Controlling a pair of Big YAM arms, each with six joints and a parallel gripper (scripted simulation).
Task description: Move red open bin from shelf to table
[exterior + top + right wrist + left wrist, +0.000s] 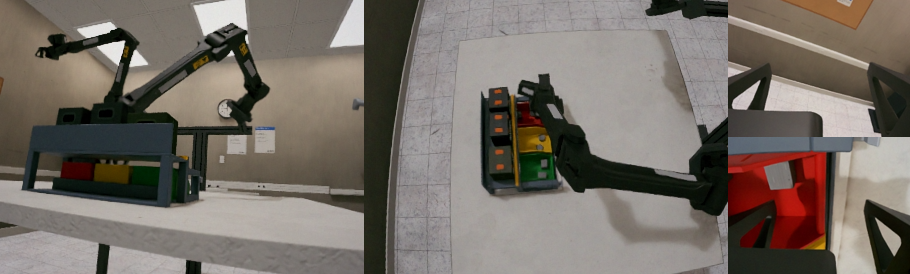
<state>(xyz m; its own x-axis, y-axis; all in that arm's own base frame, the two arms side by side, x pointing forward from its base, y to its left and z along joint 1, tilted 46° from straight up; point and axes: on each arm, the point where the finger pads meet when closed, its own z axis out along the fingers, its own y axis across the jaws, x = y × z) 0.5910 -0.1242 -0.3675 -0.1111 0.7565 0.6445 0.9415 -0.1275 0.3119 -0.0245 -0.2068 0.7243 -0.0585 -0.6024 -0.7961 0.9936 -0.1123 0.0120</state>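
The red bin is 8 cm ahead of my left hand and 1 cm below it. From my left hand the other things lie so: green bin (7 cm ahead, 23 cm to the left, 1 cm below); yellow bin (8 cm ahead, 11 cm to the left, 1 cm below).
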